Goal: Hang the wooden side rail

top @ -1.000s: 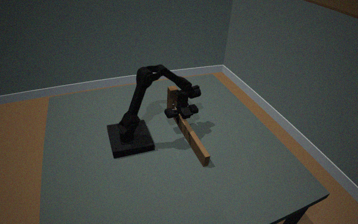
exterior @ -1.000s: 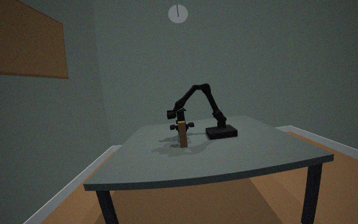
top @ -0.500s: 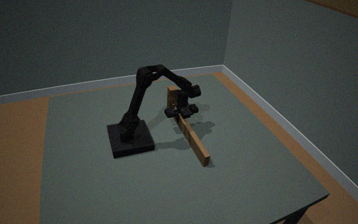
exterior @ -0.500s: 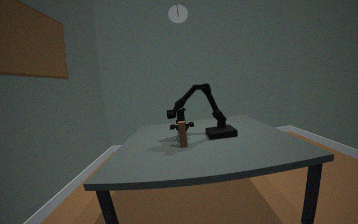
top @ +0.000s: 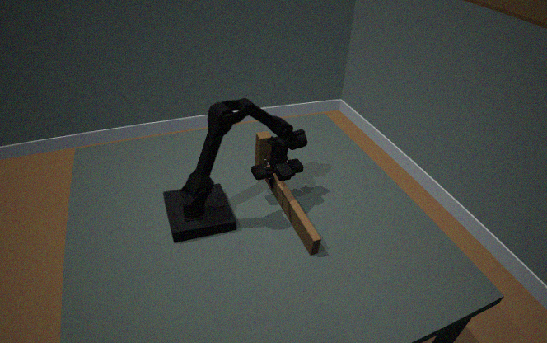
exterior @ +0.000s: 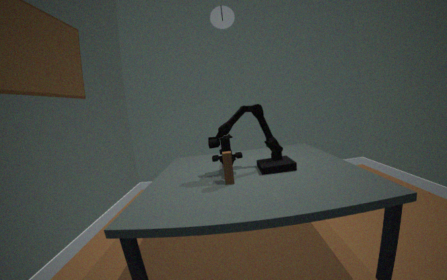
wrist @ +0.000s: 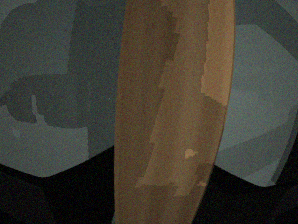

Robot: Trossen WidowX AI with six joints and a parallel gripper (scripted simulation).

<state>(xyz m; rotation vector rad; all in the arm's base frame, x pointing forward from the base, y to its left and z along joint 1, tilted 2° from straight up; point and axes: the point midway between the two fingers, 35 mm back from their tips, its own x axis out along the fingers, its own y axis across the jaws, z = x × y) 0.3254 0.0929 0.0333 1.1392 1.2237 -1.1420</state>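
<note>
Right now my gripper tip is 1 cm past the headboard post, 15 cm to the right of it and 6 cm below it.
</note>
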